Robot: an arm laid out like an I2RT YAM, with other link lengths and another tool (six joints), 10 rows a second.
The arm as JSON. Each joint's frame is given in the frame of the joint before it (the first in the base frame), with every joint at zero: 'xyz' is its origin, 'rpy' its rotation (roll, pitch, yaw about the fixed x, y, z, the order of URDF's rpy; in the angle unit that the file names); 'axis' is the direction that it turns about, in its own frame. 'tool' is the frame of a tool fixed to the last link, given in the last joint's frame.
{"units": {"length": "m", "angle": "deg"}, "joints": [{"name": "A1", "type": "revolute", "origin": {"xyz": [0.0, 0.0, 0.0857], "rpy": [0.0, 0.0, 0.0]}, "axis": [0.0, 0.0, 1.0]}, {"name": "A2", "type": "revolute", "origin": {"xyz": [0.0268, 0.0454, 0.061], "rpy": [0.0, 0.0, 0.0]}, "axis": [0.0, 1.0, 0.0]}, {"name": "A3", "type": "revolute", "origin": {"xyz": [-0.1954, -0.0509, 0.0], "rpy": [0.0, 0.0, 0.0]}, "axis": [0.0, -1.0, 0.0]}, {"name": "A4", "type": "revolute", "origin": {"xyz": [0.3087, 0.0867, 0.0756], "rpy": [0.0, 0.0, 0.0]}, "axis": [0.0, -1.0, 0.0]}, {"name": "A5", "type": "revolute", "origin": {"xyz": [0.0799, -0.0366, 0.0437], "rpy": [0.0, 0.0, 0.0]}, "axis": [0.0, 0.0, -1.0]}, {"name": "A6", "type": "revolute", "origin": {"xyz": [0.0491, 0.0, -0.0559], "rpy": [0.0, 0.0, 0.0]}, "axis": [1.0, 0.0, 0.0]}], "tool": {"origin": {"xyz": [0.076, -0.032, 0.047], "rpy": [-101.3, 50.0, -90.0]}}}
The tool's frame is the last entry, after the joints.
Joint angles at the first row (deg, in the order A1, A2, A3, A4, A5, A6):
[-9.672 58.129 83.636 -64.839 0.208 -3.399]
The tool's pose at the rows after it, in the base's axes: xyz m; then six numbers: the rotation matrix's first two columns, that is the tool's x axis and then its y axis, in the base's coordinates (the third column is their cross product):
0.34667 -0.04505 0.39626 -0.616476 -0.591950 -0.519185 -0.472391 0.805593 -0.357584
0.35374 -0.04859 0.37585 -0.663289 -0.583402 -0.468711 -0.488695 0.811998 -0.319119
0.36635 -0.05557 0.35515 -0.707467 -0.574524 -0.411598 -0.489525 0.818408 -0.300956
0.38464 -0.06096 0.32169 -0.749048 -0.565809 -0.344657 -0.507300 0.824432 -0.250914
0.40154 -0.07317 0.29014 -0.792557 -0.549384 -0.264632 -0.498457 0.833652 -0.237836
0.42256 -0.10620 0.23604 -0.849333 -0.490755 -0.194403 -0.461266 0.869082 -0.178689
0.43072 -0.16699 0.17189 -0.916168 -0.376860 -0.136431 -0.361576 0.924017 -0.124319
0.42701 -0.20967 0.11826 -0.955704 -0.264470 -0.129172 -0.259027 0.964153 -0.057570
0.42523 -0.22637 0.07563 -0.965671 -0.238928 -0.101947 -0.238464 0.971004 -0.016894
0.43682 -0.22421 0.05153 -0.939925 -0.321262 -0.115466 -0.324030 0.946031 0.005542
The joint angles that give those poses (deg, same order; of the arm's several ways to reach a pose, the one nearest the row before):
[-9.692 59.134 83.635 -68.226 0.689 -3.420]
[-9.693 61.909 83.634 -69.931 1.738 -3.398]
[-9.693 65.646 83.634 -69.844 3.946 -3.398]
[-9.737 71.243 83.636 -69.625 4.842 -3.376]
[-10.108 76.949 83.637 -68.118 7.923 -3.354]
[-13.824 85.821 83.635 -64.773 8.207 -3.355]
[-20.927 95.833 83.637 -59.440 8.186 -3.333]
[-26.262 103.503 83.636 -54.894 6.043 -1.585]
[-28.425 109.428 83.637 -51.637 5.169 -2.262]
[-28.709 112.859 83.637 -48.228 2.568 -7.224]

